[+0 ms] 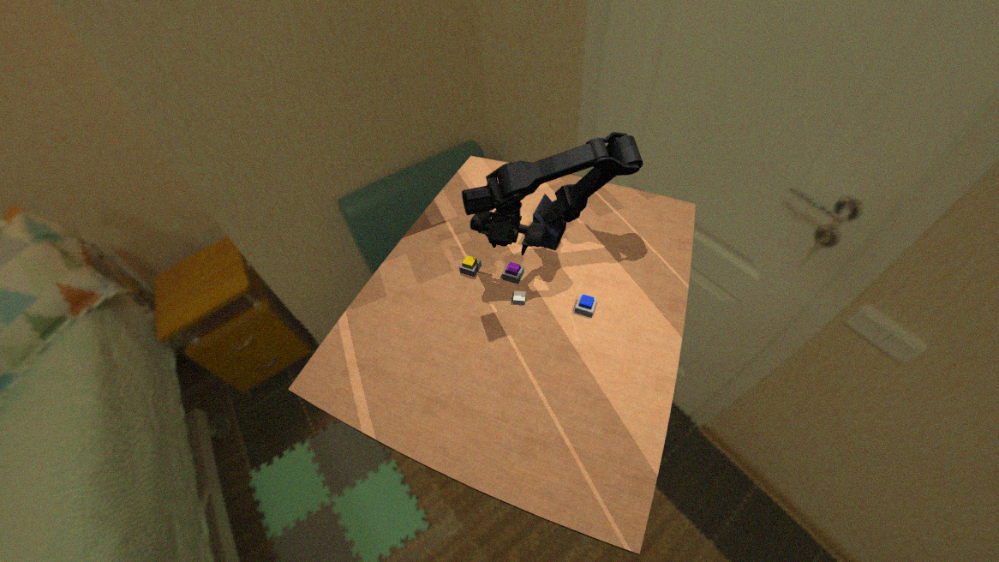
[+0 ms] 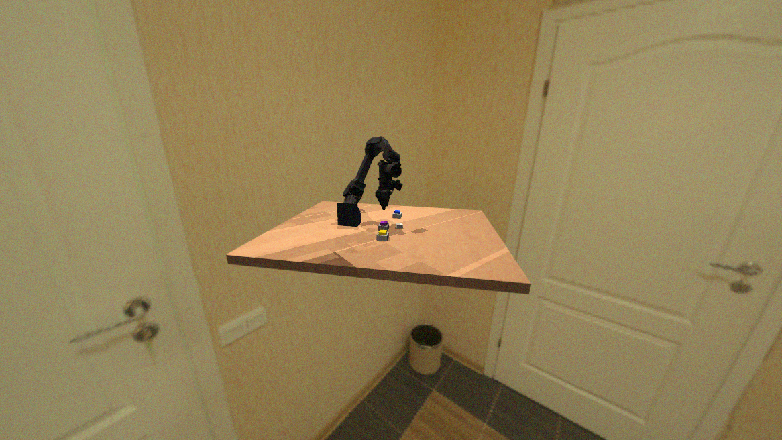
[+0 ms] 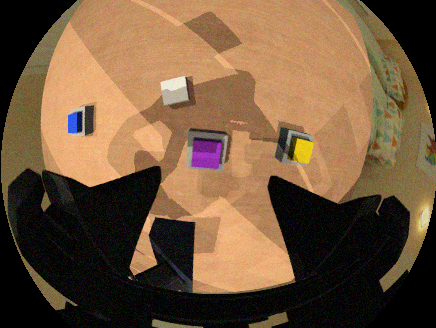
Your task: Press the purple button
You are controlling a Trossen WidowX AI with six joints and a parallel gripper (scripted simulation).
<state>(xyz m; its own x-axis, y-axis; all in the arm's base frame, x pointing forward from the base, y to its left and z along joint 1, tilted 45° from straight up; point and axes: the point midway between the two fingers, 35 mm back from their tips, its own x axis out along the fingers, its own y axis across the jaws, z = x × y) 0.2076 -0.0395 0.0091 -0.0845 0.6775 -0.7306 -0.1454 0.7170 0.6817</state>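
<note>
Right now my gripper tip is 1 cm past the purple button, 1 cm to the right of it and 8 cm above it. From my gripper tip the other things lie so: blue button: 23 cm to the left, 8 cm below; then small white block: 6 cm ahead, 6 cm to the left, 10 cm below; then yellow button: 3 cm ahead, 12 cm to the right, 8 cm below.
</note>
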